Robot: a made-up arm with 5 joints. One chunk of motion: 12 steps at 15 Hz.
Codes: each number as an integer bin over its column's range. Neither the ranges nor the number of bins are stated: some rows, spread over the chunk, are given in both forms.
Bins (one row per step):
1: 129 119 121 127 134
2: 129 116 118 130 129
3: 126 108 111 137 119
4: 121 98 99 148 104
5: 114 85 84 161 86
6: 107 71 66 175 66
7: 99 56 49 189 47
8: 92 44 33 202 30
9: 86 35 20 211 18
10: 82 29 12 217 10
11: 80 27 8 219 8
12: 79 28 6 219 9
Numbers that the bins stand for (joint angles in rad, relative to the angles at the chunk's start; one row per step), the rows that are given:
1: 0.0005 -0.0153 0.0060 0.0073 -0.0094
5: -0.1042 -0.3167 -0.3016 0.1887 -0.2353
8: -0.2578 -0.6800 -0.7256 0.4073 -0.4988
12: -0.3485 -0.8218 -0.9501 0.4980 -0.5976
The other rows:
2: 0.0005 -0.0419 -0.0190 0.0233 -0.0329
3: -0.0205 -0.1128 -0.0772 0.0607 -0.0800
4: -0.0554 -0.2015 -0.1769 0.1193 -0.1506
6: -0.1531 -0.4407 -0.4513 0.2633 -0.3294
7: -0.2089 -0.5737 -0.5926 0.3380 -0.4188
9: -0.2997 -0.7598 -0.8337 0.4553 -0.5553
10: -0.3276 -0.8130 -0.9002 0.4873 -0.5929
11: -0.3416 -0.8307 -0.9335 0.4980 -0.6024

